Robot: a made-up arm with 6 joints. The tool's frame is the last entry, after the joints.
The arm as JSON. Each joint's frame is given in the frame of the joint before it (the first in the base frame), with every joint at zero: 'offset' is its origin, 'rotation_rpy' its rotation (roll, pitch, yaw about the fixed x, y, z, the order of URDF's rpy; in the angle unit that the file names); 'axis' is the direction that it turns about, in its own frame. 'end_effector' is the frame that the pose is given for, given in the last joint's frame.
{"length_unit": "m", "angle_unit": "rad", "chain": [
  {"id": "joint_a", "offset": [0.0, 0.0, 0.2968], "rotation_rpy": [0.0, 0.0, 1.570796], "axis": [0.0, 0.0, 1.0]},
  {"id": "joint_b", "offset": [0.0, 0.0, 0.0], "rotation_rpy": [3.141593, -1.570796, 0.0], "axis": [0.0, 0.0, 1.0]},
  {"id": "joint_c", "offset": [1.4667, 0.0, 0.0], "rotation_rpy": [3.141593, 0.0, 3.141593], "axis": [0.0, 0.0, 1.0]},
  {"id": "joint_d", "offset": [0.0, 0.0, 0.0], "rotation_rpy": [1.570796, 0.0, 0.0], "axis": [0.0, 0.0, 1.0]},
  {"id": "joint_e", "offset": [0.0, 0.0, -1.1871], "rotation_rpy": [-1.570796, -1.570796, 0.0], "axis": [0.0, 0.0, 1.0]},
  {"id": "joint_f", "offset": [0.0, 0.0, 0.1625], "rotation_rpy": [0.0, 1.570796, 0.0], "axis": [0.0, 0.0, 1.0]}
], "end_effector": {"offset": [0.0, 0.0, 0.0], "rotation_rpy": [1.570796, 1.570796, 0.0]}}
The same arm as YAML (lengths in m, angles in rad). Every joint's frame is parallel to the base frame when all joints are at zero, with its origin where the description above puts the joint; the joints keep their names.
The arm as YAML. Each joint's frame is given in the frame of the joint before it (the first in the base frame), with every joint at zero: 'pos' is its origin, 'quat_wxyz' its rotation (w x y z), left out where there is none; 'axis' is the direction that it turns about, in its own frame. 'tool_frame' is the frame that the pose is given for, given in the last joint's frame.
length_unit: m
angle_unit: rad
joints:
  - joint: joint_a
    pos: [0.0, 0.0, 0.2968]
    axis: [0.0, 0.0, 1.0]
  - joint: joint_b
    pos: [0.0, 0.0, 0.0]
    axis: [0.0, 1.0, 0.0]
  - joint: joint_c
    pos: [0.0, 0.0, 1.4667]
    axis: [0.0, -1.0, 0.0]
  - joint: joint_d
    pos: [0.0, 0.0, 0.0]
    axis: [-1.0, 0.0, 0.0]
  - joint: joint_e
    pos: [1.1871, 0.0, 0.0]
    axis: [0.0, -1.0, 0.0]
  - joint: joint_f
    pos: [0.0, -0.1625, 0.0]
    axis: [-1.0, 0.0, 0.0]
tool_frame:
  pos: [0.0, 0.0, 0.0]
  quat_wxyz: [1.0, 0.0, 0.0, 0.0]

